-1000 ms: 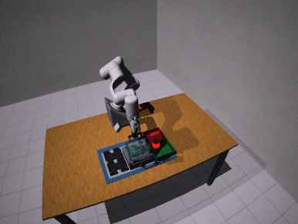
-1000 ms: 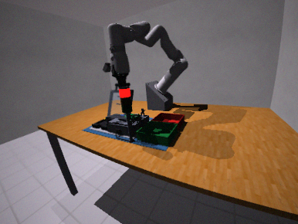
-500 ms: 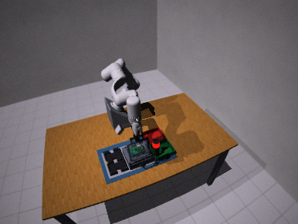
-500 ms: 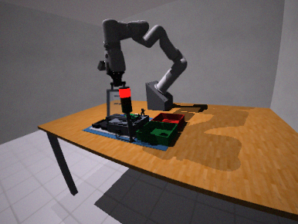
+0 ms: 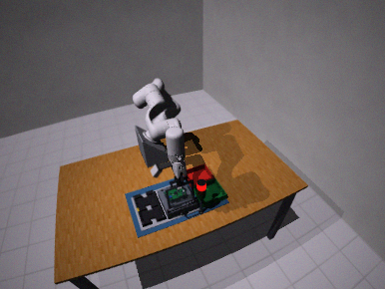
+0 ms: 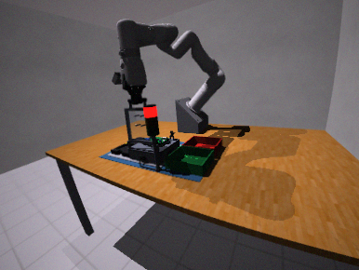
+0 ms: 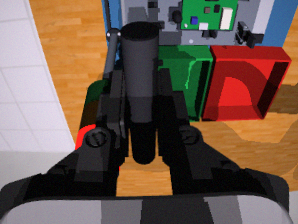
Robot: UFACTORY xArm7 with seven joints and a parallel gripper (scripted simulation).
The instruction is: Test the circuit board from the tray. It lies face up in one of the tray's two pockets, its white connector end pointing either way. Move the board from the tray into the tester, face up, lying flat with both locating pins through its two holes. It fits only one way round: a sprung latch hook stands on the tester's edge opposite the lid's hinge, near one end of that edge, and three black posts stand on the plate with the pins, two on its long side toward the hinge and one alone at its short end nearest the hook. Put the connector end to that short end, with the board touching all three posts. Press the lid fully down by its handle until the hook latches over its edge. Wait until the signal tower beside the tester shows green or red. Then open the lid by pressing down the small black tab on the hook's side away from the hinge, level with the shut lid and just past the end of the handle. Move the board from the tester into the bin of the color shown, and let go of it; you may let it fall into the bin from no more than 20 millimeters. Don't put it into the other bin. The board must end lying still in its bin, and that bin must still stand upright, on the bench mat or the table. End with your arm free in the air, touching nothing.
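Right now the green circuit board is 90 mm behind my hand and 200 mm below it. From my hand the other things lie so: grey tester plate (80 mm behind, 210 mm below); tester lid (90 mm below); green bin (50 mm behind, 200 mm to the left, 260 mm below).
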